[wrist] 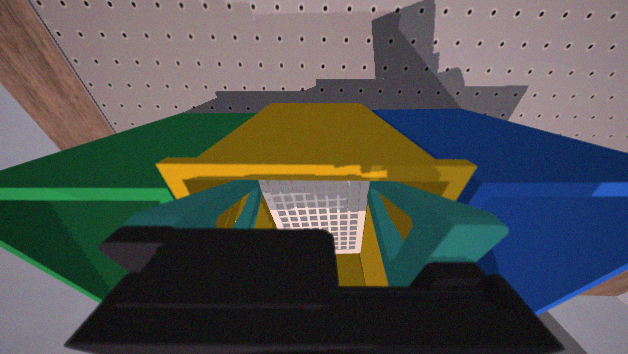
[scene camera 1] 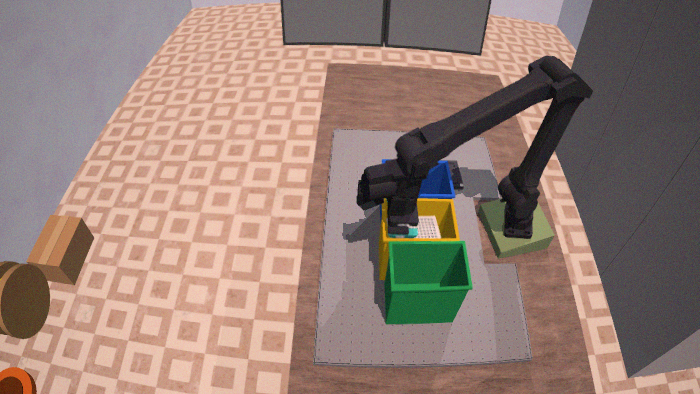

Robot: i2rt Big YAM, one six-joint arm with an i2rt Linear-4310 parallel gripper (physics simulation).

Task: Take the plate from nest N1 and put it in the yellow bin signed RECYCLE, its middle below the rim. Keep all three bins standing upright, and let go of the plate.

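Places are measured from the arm's base along level axes (x right, y ahead, z up), in metres.
Pixels of known places: gripper, fingertip midpoint: (scene camera 1: 397, 232); arm's base at its link origin: (scene camera 1: 518, 221).
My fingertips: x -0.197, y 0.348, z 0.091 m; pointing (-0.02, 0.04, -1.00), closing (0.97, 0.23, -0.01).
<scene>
Ahead of a thing's pixels: the offset from my fingertips to its top centre. Level surfaces: height alone.
My gripper (scene camera 1: 403, 232) (wrist: 314, 177) reaches down into the mouth of the yellow bin @(dx +0.012, dy -0.049, dz +0.052 m) (scene camera 1: 446, 211) (wrist: 315, 132). Its teal fingers are shut on a white gridded plate @(dx +0.014, dy -0.041, dz +0.013 m) (scene camera 1: 429, 227) (wrist: 320, 215), one finger on each side. In the wrist view the yellow rim hides the fingertips and the plate's end, so these are inside the bin below that rim. How deep the plate's middle sits is hard to tell. The yellow bin stands upright between the green bin @(dx -0.112, dy -0.091, dz +0.052 m) (scene camera 1: 425, 306) (wrist: 165, 145) and the blue bin @(dx +0.148, dy -0.024, dz +0.052 m) (scene camera 1: 440, 181) (wrist: 500, 145), both upright. The RECYCLE sign and nest N1 cannot be made out.
The bins stand close together on a grey perforated board @(dz -0.128 m) (scene camera 1: 350, 320) (wrist: 300, 50) on a wooden table @(dz -0.141 m) (scene camera 1: 410, 95) (wrist: 55, 80). The arm's base stands on a green block (scene camera 1: 520, 246) at the right. A dark object @(dx +0.356, dy -0.077, dz -0.113 m) (scene camera 1: 456, 175) is beside the blue bin.
</scene>
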